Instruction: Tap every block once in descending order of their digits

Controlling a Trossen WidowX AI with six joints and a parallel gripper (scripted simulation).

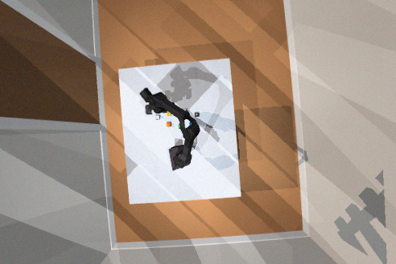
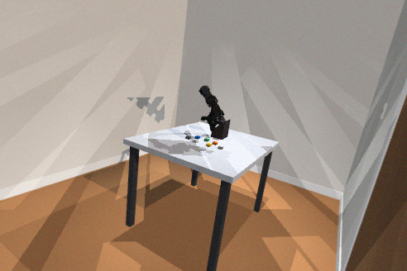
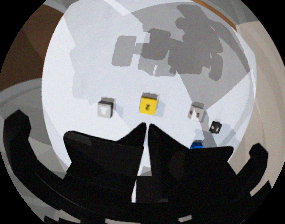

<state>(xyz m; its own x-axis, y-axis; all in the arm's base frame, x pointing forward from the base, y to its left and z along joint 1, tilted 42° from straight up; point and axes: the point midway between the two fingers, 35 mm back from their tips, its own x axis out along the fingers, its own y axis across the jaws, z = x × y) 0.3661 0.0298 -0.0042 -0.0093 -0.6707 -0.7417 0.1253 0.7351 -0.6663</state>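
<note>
My gripper tip is 90 mm past the orange block, 10 mm to the right of it and 110 mm above it. Round my gripper tip: grey block 20 mm behind, 90 mm to the left, 110 mm below; then small pale block 20 mm behind, 130 mm to the right, 110 mm below; then yellow block 10 mm behind, 10 mm to the right, 110 mm below.
</note>
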